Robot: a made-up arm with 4 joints. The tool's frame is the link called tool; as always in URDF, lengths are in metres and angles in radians. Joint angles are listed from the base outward.
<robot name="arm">
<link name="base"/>
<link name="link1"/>
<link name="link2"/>
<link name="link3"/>
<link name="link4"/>
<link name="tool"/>
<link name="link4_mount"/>
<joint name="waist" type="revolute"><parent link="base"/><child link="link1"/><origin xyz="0 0 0.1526" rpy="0 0 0"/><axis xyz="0 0 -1"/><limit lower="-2.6" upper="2.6"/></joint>
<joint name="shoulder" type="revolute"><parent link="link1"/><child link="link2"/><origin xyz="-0.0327 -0.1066 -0.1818" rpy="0 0 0"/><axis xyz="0 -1 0"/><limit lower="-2.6" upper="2.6"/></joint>
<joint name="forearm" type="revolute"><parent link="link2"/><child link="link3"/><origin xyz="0.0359 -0.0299 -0.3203" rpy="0 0 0"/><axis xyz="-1 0 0"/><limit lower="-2.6" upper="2.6"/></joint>
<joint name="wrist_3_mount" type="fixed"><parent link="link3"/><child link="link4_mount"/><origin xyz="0.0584 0.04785 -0.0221" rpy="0 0 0"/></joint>
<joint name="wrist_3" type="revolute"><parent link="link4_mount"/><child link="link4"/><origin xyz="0.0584 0.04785 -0.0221" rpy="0 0 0"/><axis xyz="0 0 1"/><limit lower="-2.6" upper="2.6"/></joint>
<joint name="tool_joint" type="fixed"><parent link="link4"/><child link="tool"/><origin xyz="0.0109 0.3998 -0.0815" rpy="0 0 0"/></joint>
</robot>
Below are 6 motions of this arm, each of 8 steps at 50 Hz.
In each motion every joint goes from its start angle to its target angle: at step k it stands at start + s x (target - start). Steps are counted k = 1, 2, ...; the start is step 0. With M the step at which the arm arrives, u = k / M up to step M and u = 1 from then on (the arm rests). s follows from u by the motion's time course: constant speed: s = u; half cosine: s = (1 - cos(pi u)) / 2; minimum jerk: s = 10 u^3 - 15 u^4 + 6 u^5.
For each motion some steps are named. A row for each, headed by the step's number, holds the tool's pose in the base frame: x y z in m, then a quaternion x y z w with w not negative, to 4 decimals.
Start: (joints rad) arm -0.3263 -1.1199 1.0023 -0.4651
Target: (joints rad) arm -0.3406 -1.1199 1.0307 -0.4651
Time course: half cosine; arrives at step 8
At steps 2, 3, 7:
2: -0.5418 -0.1878 -0.6707 -0.5567 0.2713 0.2049 0.7580
3: -0.5412 -0.1912 -0.6710 -0.5583 0.2694 0.2069 0.7569
7: -0.5386 -0.2048 -0.6720 -0.5649 0.2619 0.2149 0.7524

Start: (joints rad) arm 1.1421 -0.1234 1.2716 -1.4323
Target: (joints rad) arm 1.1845 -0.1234 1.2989 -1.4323
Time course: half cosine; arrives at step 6
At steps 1, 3, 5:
1: -0.0093 -0.5015 -0.5843 -0.5944 -0.0359 -0.7606 0.2587
3: -0.0203 -0.5021 -0.5833 -0.5994 -0.0313 -0.7594 0.2510
5: -0.0313 -0.5025 -0.5824 -0.6043 -0.0266 -0.7582 0.2434

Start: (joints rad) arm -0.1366 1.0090 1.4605 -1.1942
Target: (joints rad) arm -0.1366 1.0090 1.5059 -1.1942
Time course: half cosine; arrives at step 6
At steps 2, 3, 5, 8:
2: 0.7520 -0.1375 0.1175 -0.2411 -0.6446 -0.6075 0.3965
3: 0.7514 -0.1404 0.1181 -0.2451 -0.6455 -0.6076 0.3926
5: 0.7503 -0.1453 0.1193 -0.2521 -0.6468 -0.6076 0.3858
8: 0.7501 -0.1461 0.1194 -0.2532 -0.6470 -0.6076 0.3848

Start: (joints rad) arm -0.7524 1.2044 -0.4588 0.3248
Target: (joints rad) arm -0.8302 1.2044 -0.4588 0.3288
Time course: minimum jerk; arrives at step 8
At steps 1, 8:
1: -0.1019 0.3813 -0.0754 0.3005 -0.4991 0.5226 0.6225
8: -0.1307 0.3718 -0.0769 0.3184 -0.4879 0.5472 0.6009

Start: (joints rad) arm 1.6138 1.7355 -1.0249 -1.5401
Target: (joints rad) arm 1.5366 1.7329 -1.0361 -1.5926
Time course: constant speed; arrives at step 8
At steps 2, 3, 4, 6, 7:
2: 0.0143 -0.1800 0.5661 0.3041 -0.6706 -0.5644 0.3731
3: 0.0146 -0.1820 0.5663 0.3100 -0.6678 -0.5637 0.3744
4: 0.0150 -0.1841 0.5665 0.3159 -0.6649 -0.5630 0.3757
6: 0.0159 -0.1882 0.5669 0.3275 -0.6589 -0.5616 0.3783
7: 0.0164 -0.1903 0.5671 0.3333 -0.6559 -0.5609 0.3796

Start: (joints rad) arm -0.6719 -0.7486 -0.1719 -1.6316
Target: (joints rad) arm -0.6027 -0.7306 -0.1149 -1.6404
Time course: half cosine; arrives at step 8
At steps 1, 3, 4, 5, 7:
1: 0.0943 0.0035 -0.7222 -0.3001 0.2205 -0.4569 0.8078
3: 0.0979 0.0010 -0.7226 -0.2994 0.2157 -0.4634 0.8056
4: 0.1004 -0.0008 -0.7228 -0.2990 0.2122 -0.4681 0.8040
5: 0.1029 -0.0027 -0.7231 -0.2985 0.2088 -0.4727 0.8024
7: 0.1065 -0.0054 -0.7234 -0.2980 0.2039 -0.4793 0.7999

